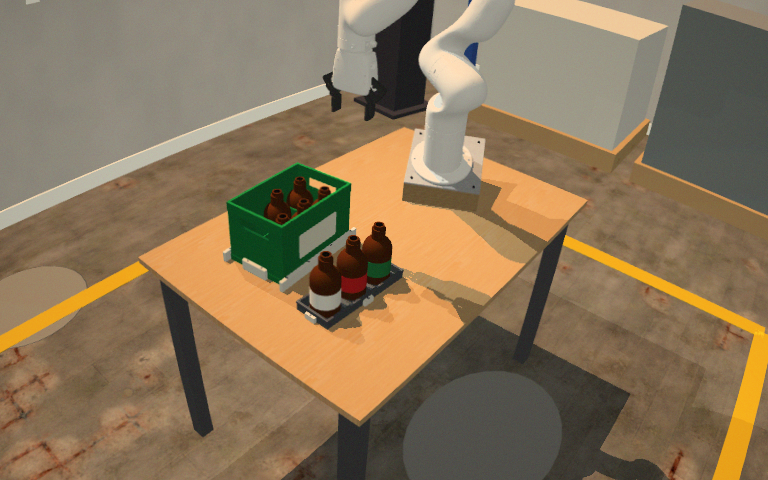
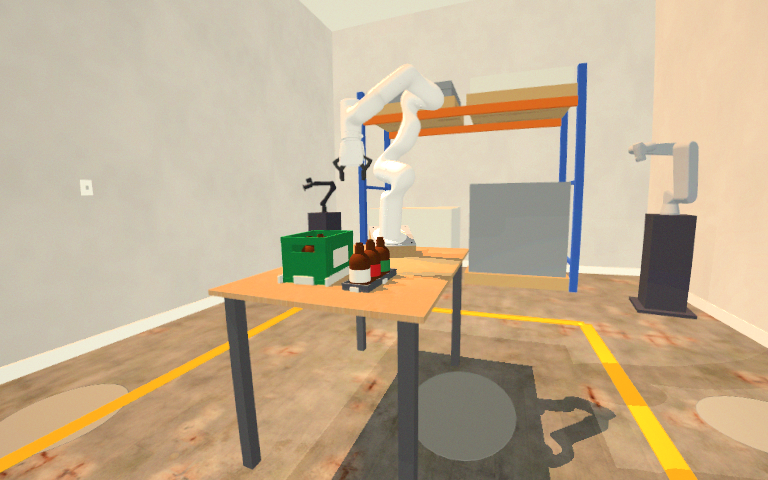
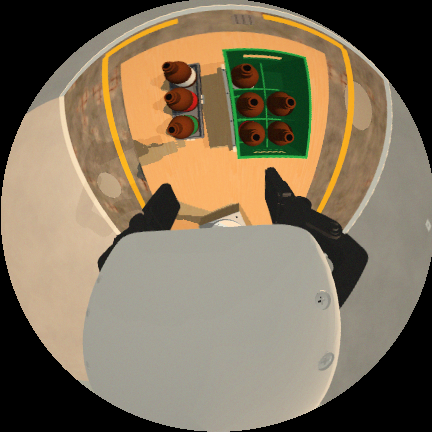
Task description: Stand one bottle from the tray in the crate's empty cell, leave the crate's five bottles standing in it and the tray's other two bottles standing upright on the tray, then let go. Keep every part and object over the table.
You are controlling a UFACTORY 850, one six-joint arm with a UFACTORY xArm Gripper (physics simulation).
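Observation:
My gripper (image 1: 352, 113) (image 2: 352, 176) (image 3: 216, 187) is open and empty, pointing down, high above table level and well apart from the bottles. Three brown bottles stand upright in a row on the dark tray (image 1: 339, 318) (image 3: 202, 127): white-label (image 1: 325, 283) (image 2: 359, 267) (image 3: 178, 72), red-label (image 1: 352, 266) (image 3: 181, 99) in the middle, green-label (image 1: 377, 254) (image 3: 181, 126) nearest the robot base. The green crate (image 1: 243, 249) (image 2: 305, 268) (image 3: 300, 75) holds several upright brown bottles. Its empty cell (image 3: 282, 77) is at the end far from the base, in the column away from the tray.
The wooden table (image 1: 271, 333) (image 2: 396, 302) carries the robot base (image 1: 441, 195) behind the crate and tray. A pale rail (image 1: 294, 274) runs along the crate's tray side. The crate's high walls rise around its cells. Small pale blocks touch the crate's foot and the tray.

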